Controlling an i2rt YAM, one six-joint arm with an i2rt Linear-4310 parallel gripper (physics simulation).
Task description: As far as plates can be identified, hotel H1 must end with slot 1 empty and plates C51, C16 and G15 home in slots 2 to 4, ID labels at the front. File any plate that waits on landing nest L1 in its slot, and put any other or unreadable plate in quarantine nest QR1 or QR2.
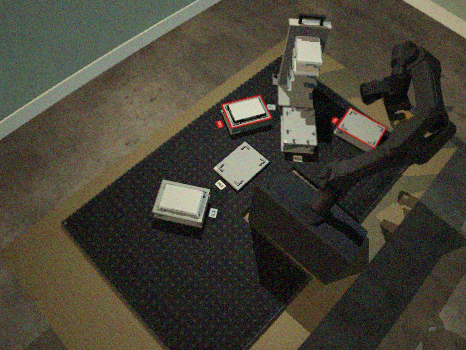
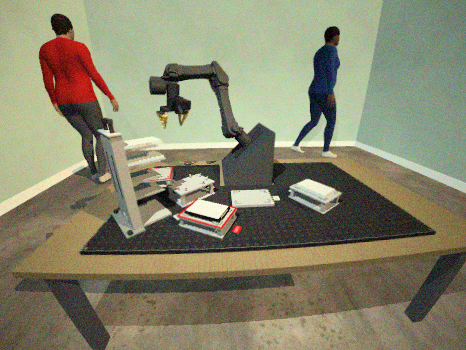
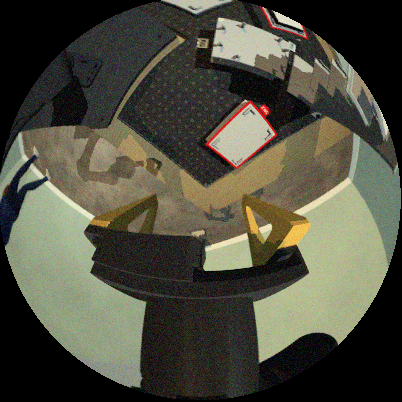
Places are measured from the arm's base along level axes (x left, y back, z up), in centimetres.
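Pixels of known places: gripper, between the fingertips: point(image 1: 390, 115) point(image 2: 172, 127) point(image 3: 199, 198); arm's base, origin of its link: point(image 1: 314, 211) point(image 2: 248, 143).
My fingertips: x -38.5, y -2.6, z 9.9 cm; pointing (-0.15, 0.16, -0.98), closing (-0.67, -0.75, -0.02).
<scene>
For each thing: its top centre in the pictures, then the offset to it from my fingertips.
- hotel's top level, centre of its top: point(image 2: 138, 141) point(image 1: 309, 48) dz +1.3, dx -2.1, dy -35.8 cm
- white plate, centre of its top: point(image 1: 181, 198) point(image 2: 315, 186) dz -19.1, dx +61.5, dy -31.6 cm
- white plate with a dark edge, centre of its top: point(image 2: 207, 208) point(image 1: 246, 108) dz -20.2, dx +19.4, dy -42.9 cm
- red-edged quarantine nest, centre of its top: point(image 3: 243, 138) point(image 1: 362, 126) point(image 2: 159, 172) dz -21.0, dx -7.6, dy -7.8 cm
- raised nest with small posts, centre of its top: point(image 3: 257, 42) point(image 1: 300, 122) point(image 2: 190, 179) dz -18.0, dx +10.9, dy -24.0 cm
- flat grey nest, centre of its top: point(image 1: 241, 163) point(image 2: 251, 195) dz -23.8, dx +36.1, dy -28.8 cm
My gripper point(image 2: 173, 125) point(image 3: 199, 198) is open and empty, high above the table behind hotel H1 point(image 1: 295, 31) point(image 2: 120, 175). White plates lie on the hotel's top level point(image 2: 142, 143) and the level below it point(image 2: 146, 159); the two lower levels look bare. Their ID labels are unreadable. A white plate point(image 1: 181, 199) point(image 2: 314, 189) lies on landing nest L1 point(image 1: 204, 220) point(image 2: 327, 204). Another white plate with a dark edge point(image 1: 246, 109) point(image 2: 207, 210) lies on one red-edged quarantine nest. The other red-edged quarantine nest point(image 1: 361, 128) point(image 3: 242, 135) is empty.
A raised nest with small posts point(image 1: 298, 129) point(image 2: 192, 186) point(image 3: 245, 45) stands before the hotel. A flat grey nest point(image 1: 241, 166) point(image 2: 252, 198) lies between it and L1. The arm's dark wedge base point(image 2: 250, 160) stands at the table's far side. Two people point(image 2: 70, 70) point(image 2: 325, 75) are beyond the table.
</scene>
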